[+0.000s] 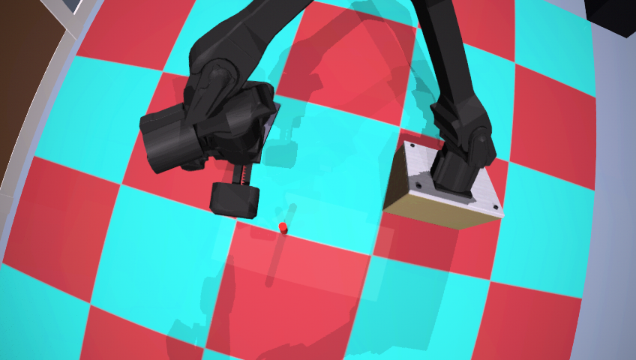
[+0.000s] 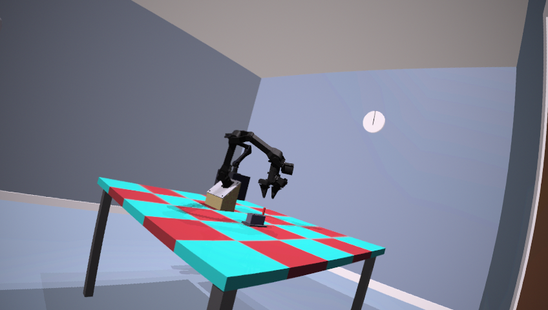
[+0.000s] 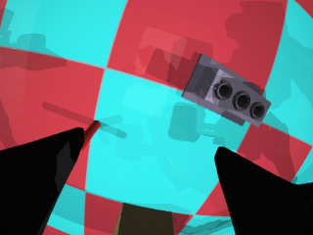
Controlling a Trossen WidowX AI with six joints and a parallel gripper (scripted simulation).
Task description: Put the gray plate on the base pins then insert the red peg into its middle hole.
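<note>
Right now my gripper tip is 11 cm above the red peg, 8 cm to the right of it and 7 cm past it. From my gripper tip the other things lie so: gray plate 11 cm to the right, 10 cm below, 4 cm ahead; then dark base 14 cm below, 11 cm to the right, 4 cm ahead.
</note>
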